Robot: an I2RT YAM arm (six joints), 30 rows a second.
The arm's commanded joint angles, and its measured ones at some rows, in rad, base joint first. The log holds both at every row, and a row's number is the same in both.
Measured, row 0:
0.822 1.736 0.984 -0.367 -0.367 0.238
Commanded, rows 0 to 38:
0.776 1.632 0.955 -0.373 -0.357 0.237
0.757 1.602 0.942 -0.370 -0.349 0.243
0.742 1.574 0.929 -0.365 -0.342 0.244
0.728 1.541 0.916 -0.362 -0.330 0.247
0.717 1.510 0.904 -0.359 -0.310 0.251
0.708 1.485 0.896 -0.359 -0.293 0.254
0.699 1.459 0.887 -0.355 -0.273 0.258
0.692 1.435 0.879 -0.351 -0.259 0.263
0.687 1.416 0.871 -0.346 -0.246 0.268
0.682 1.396 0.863 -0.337 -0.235 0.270
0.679 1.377 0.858 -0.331 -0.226 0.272
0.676 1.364 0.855 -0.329 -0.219 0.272
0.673 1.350 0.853 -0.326 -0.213 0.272
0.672 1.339 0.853 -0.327 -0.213 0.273
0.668 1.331 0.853 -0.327 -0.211 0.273
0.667 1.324 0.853 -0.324 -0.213 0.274
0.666 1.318 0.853 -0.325 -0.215 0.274
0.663 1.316 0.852 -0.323 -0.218 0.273
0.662 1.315 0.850 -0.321 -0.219 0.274
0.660 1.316 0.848 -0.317 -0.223 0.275
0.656 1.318 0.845 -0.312 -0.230 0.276
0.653 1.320 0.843 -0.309 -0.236 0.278
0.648 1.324 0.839 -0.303 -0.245 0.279
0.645 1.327 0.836 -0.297 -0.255 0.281
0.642 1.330 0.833 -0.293 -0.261 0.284
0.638 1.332 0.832 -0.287 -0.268 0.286
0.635 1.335 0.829 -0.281 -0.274 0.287
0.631 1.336 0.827 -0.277 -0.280 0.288
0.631 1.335 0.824 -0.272 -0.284 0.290
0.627 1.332 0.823 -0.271 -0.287 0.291
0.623 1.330 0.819 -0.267 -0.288 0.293
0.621 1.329 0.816 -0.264 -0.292 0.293
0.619 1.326 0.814 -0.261 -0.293 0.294
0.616 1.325 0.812 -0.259 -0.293 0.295
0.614 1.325 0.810 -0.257 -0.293 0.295
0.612 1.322 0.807 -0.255 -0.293 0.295
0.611 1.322 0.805 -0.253 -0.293 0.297
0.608 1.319 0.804 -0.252 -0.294 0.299
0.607 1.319 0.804 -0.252 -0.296 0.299
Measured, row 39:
0.616 1.334 0.814 -0.269 -0.278 0.291
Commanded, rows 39 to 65:
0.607 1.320 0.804 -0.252 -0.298 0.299
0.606 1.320 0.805 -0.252 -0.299 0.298
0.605 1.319 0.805 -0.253 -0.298 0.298
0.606 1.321 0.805 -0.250 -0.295 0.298
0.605 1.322 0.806 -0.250 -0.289 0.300
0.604 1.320 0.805 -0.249 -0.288 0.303
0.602 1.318 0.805 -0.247 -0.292 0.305
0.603 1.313 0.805 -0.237 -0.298 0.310
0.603 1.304 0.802 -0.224 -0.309 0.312
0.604 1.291 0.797 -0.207 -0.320 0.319
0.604 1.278 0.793 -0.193 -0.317 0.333
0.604 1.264 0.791 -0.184 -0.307 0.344
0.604 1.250 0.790 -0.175 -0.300 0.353
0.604 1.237 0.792 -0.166 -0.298 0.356
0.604 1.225 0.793 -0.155 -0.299 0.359
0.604 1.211 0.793 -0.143 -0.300 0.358
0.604 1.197 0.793 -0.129 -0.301 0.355
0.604 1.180 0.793 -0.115 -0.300 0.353
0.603 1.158 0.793 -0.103 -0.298 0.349
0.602 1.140 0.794 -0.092 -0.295 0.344
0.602 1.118 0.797 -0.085 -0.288 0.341
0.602 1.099 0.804 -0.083 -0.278 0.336
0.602 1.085 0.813 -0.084 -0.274 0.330
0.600 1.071 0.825 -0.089 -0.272 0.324
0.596 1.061 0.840 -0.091 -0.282 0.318
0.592 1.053 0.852 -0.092 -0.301 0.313
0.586 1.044 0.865 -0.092 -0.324 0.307
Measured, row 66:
0.601 1.074 0.818 -0.120 -0.294 0.334
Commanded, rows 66 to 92:
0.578 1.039 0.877 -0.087 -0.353 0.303
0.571 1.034 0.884 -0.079 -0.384 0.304
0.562 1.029 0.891 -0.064 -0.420 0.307
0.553 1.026 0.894 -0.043 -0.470 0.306
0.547 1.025 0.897 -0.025 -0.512 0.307
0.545 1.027 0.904 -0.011 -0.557 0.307
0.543 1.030 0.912 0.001 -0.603 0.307
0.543 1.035 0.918 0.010 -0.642 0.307
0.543 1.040 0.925 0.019 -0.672 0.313
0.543 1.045 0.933 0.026 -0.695 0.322
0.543 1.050 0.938 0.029 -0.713 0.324
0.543 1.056 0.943 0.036 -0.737 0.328
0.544 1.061 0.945 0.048 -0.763 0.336
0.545 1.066 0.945 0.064 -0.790 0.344
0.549 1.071 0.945 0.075 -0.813 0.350
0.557 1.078 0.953 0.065 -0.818 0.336
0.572 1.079 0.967 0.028 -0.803 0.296
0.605 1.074 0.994 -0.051 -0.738 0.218
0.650 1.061 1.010 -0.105 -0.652 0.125
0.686 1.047 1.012 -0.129 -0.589 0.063
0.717 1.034 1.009 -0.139 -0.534 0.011
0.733 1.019 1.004 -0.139 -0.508 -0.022
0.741 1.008 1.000 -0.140 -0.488 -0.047
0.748 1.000 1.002 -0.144 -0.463 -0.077
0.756 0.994 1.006 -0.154 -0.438 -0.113
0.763 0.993 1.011 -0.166 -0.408 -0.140
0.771 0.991 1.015 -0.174 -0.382 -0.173
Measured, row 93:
0.757 1.004 0.986 -0.114 -0.505 -0.021
